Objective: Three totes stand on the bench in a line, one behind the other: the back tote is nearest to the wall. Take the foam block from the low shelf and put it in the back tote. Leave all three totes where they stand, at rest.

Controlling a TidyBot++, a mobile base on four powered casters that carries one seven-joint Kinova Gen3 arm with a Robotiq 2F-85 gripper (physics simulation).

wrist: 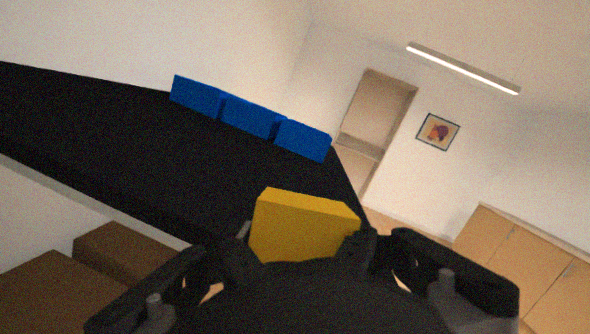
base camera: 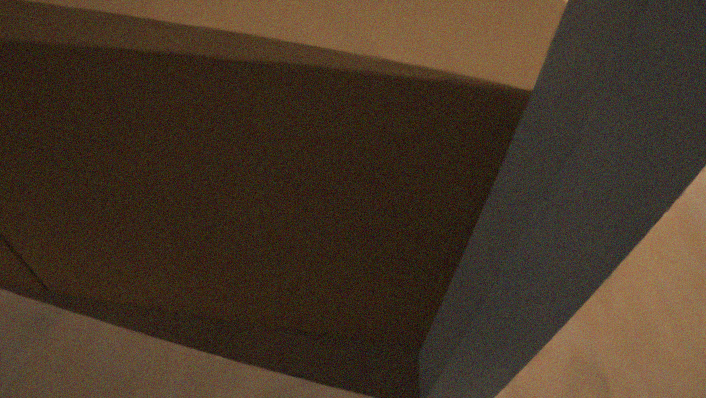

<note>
I see my gripper, a yellow foam block and a black bench.
</note>
